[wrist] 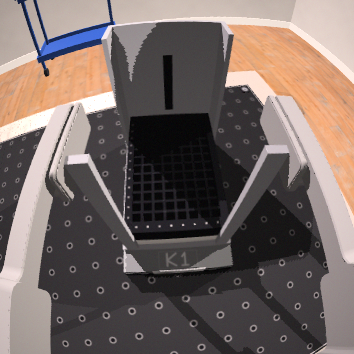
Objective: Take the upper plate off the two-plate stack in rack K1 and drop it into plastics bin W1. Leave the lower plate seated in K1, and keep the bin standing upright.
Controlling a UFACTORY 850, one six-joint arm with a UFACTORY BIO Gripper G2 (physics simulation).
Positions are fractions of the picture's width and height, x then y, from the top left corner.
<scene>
I see my gripper (0.49, 0.30) and a black plate (0.49, 0.53).
</scene>
